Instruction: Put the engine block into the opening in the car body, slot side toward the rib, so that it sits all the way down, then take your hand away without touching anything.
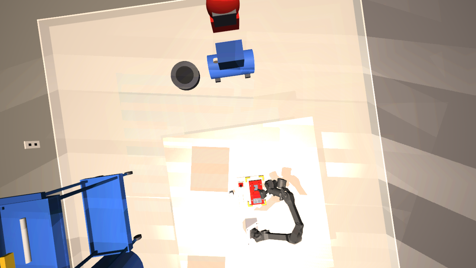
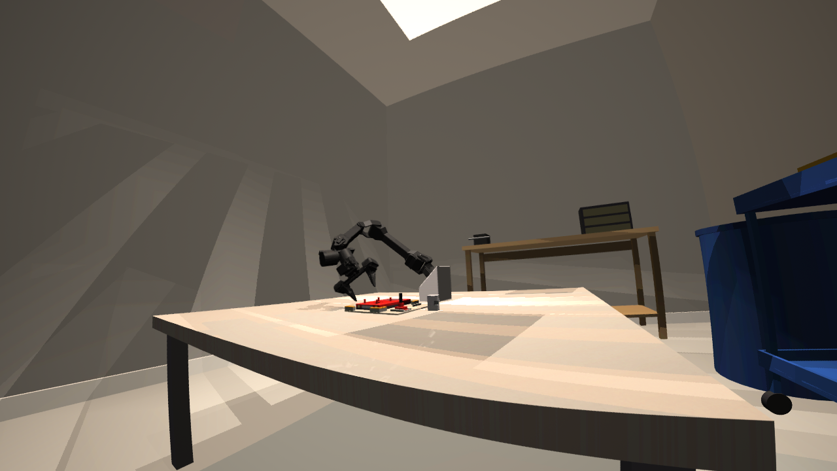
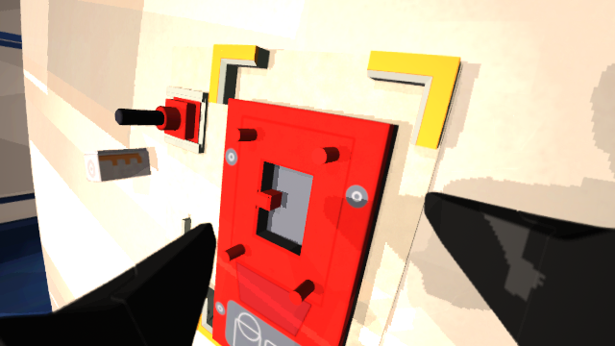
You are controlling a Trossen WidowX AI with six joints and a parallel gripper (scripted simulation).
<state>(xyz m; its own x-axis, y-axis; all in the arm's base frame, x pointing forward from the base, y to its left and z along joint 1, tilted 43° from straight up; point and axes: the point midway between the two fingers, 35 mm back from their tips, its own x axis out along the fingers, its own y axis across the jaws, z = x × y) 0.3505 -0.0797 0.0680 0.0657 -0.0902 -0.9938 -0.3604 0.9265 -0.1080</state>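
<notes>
Now: the engine block 6 cm behind my gripper tip, 25 cm to the left of it and 3 cm below it.
</notes>
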